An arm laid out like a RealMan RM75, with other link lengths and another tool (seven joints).
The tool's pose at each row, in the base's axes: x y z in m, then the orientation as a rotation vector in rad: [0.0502, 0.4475, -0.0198, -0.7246, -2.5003, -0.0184]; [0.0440, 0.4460, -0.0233, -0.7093, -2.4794, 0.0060]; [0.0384, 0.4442, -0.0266, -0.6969, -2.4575, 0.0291]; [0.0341, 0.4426, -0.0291, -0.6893, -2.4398, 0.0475]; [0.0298, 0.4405, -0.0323, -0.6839, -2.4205, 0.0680]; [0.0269, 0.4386, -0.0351, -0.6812, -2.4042, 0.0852]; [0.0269, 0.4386, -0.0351, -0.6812, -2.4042, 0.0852]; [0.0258, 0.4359, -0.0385, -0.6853, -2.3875, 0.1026]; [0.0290, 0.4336, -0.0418, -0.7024, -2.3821, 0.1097]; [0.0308, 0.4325, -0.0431, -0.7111, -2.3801, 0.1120]
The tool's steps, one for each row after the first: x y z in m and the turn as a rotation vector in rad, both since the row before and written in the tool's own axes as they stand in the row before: [0.0020, -0.0039, 0.0058, 0.0252, 0.0181, -0.0014]; [0.0014, -0.0038, 0.0054, 0.0239, 0.0185, 0.0005]; [0.0009, -0.0030, 0.0042, 0.0186, 0.0143, 0.0021]; [0.0002, -0.0032, 0.0048, 0.0198, 0.0148, 0.0044]; [-0.0005, -0.0024, 0.0037, 0.0162, 0.0121, 0.0050]; [0.0000, 0.0000, 0.0000, 0.0000, 0.0000, 0.0000]; [-0.0025, -0.0021, 0.0031, 0.0145, 0.0111, 0.0099]; [-0.0051, 0.0002, 0.0004, 0.0009, 0.0005, 0.0147]; [-0.0025, 0.0002, -0.0002, -0.0006, -0.0002, 0.0070]
